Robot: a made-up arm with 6 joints.
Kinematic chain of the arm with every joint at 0, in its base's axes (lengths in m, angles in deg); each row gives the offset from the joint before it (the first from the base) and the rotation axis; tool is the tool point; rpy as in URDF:
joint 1: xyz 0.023 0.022 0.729 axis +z
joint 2: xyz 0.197 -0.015 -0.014 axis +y
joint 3: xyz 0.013 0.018 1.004 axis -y
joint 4: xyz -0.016 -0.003 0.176 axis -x
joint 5: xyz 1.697 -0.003 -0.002 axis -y
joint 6: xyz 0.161 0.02 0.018 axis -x
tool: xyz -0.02 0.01 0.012 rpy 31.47 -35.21 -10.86
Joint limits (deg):
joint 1: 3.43..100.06
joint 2: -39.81..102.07
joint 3: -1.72..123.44
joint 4: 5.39..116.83
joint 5: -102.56..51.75
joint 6: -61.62..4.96
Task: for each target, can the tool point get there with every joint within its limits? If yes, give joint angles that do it. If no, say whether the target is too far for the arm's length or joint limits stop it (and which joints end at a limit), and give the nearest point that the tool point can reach.
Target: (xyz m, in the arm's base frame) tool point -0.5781 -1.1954 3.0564
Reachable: yes | joints 64.64 -23.61 99.56 17.33 -0.85 -52.05
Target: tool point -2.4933 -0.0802 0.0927
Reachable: no: joint limits stop it (at a limit: joint 1, joint 2, joint 3, joint 4, joint 5) | nearest point -2.1661 -0.0819 1.7060 | short by 1.646 m
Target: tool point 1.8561 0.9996 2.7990
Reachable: yes | joints 26.01 35.10 72.64 42.54 23.59 -8.81
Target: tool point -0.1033 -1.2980 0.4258
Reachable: no: joint limits stop it (at a limit: joint 2, joint 3, joint 4, joint 5) | nearest point -0.1857 -2.1595 1.7060 | short by 1.545 m
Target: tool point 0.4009 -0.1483 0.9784
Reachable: no: joint limits stop it (at a limit: joint 1, joint 3, joint 5, joint 6) | nearest point 1.2808 0.0696 2.3592 | short by 1.652 m
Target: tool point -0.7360 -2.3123 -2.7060
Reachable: no: too far | nearest point 0.8912 -0.0291 -1.2495 | short by 3.159 m
